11 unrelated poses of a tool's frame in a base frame.
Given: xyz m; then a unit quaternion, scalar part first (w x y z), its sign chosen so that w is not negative.
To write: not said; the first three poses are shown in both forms.
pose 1, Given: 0.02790 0.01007 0.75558 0.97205 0.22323 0.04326 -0.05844
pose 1, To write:
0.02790 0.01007 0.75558
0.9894 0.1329 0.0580
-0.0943 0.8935 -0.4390
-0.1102 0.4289 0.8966

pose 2, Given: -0.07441 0.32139 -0.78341 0.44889 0.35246 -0.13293 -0.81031
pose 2, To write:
-0.07441 0.32139 -0.78341
-0.3485 0.6338 -0.6905
-0.8212 -0.5617 -0.1010
-0.4519 0.5319 0.7162

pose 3, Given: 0.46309 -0.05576 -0.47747 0.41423 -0.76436 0.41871 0.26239
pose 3, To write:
0.46309 -0.05576 -0.47747
0.5117 -0.8575 -0.0542
-0.4227 -0.3062 0.8530
-0.7480 -0.4135 -0.5191

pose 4, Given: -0.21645 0.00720 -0.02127 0.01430 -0.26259 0.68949 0.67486
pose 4, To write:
-0.21645 0.00720 -0.02127
-0.8617 -0.3814 -0.3347
-0.3428 -0.0488 0.9381
-0.3741 0.9231 -0.0887

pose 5, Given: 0.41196 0.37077 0.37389 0.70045 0.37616 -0.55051 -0.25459
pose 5, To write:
0.41196 0.37077 0.37389
0.2642 -0.0575 -0.9627
-0.7708 0.5874 -0.2467
0.5797 0.8073 0.1109

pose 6, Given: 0.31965 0.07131 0.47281 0.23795 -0.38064 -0.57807 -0.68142
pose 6, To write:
0.31965 0.07131 0.47281
-0.5970 0.7644 0.2436
0.1158 -0.2184 0.9690
0.7939 0.6067 0.0419

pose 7, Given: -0.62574 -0.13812 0.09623 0.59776 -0.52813 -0.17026 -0.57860
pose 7, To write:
-0.62574 -0.13812 0.09623
0.2725 0.8716 0.4076
-0.5119 -0.2274 0.8284
0.8147 -0.4344 0.3842

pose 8, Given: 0.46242 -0.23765 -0.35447 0.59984 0.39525 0.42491 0.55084
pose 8, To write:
0.46242 -0.23765 -0.35447
0.0321 -0.3249 0.9452
0.9967 0.0807 -0.0061
-0.0743 0.9423 0.3265

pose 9, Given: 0.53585 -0.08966 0.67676 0.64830 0.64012 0.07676 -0.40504
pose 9, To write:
0.53585 -0.08966 0.67676
0.6601 0.6234 -0.4190
-0.4269 -0.1476 -0.8922
-0.6181 0.7678 0.1687

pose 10, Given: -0.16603 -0.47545 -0.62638 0.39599 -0.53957 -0.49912 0.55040
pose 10, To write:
-0.16603 -0.47545 -0.62638
-0.1041 0.1027 -0.9892
0.9745 -0.1881 -0.1221
-0.1987 -0.9768 -0.0805

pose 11, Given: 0.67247 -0.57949 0.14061 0.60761 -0.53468 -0.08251 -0.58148
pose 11, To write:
0.67247 -0.57949 0.14061
0.3101 0.7949 0.5215
-0.6184 -0.2480 0.7457
0.7221 -0.5538 0.4146

